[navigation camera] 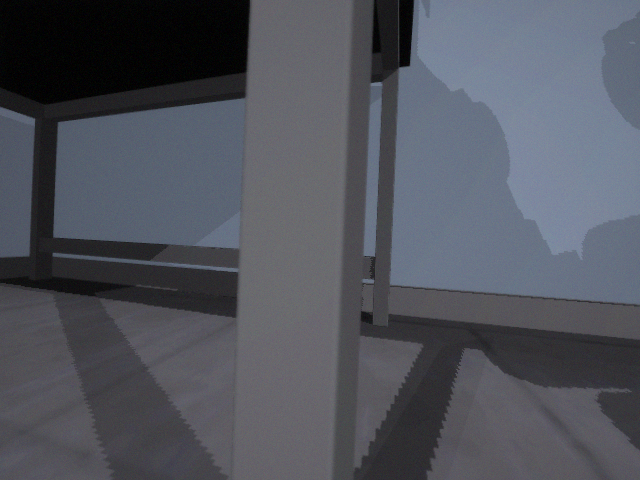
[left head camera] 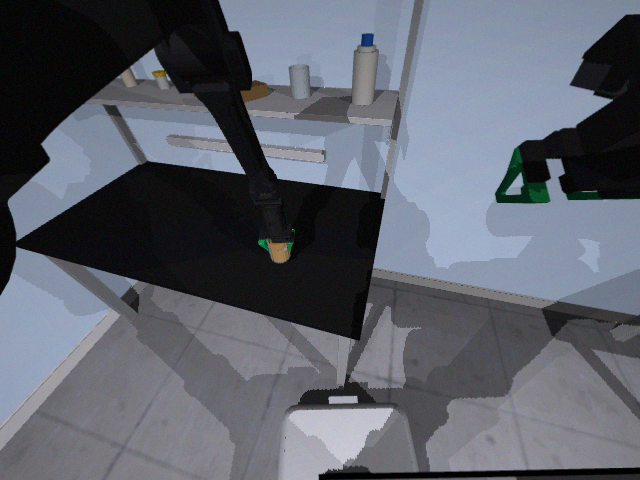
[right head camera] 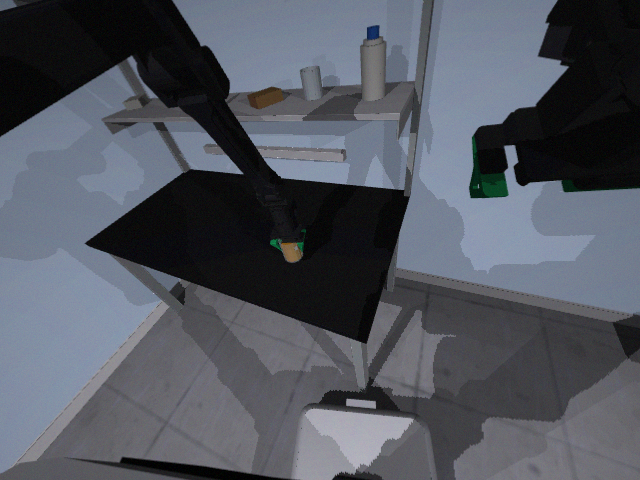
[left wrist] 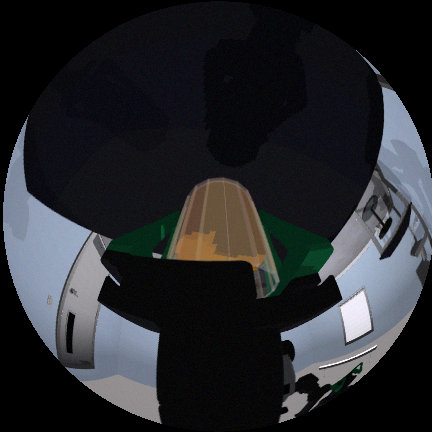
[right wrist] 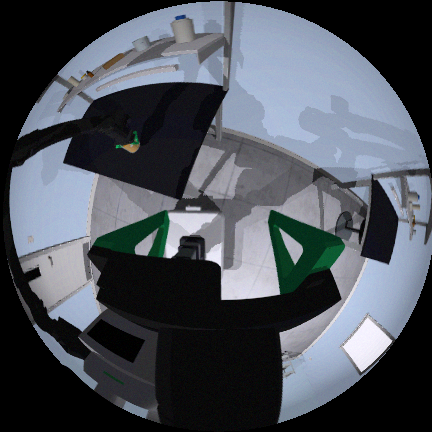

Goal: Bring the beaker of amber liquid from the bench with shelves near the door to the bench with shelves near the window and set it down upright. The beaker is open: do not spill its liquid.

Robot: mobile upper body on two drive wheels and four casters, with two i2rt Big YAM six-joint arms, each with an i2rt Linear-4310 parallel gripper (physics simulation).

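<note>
The open beaker of amber liquid [left head camera: 279, 253] [right head camera: 292, 253] [left wrist: 220, 210] [right wrist: 131, 148] looks upright, held a little above the black top of the near bench [left head camera: 170, 248] [right head camera: 191, 227] [right wrist: 165, 165]. My left gripper [left head camera: 277, 243] [right head camera: 290, 243] [left wrist: 219, 215] is shut on the beaker, with a green finger on each side. The gripper body hides part of the beaker in the left wrist view. My right gripper [left head camera: 558, 196] [right head camera: 536, 189] [right wrist: 218, 215] is open and empty, off to the right of this bench. A second bench with shelves [right wrist: 382, 225] shows at the right of the right wrist view.
The near bench's shelf [left head camera: 330, 108] holds a blue-capped bottle [left head camera: 364, 74] [right head camera: 373, 69], a cup [left head camera: 299, 82] and a brown block [right head camera: 265, 97]. A bench leg [navigation camera: 299, 232] stands close before the navigation camera. A stool [right wrist: 345, 225] stands beside the second bench.
</note>
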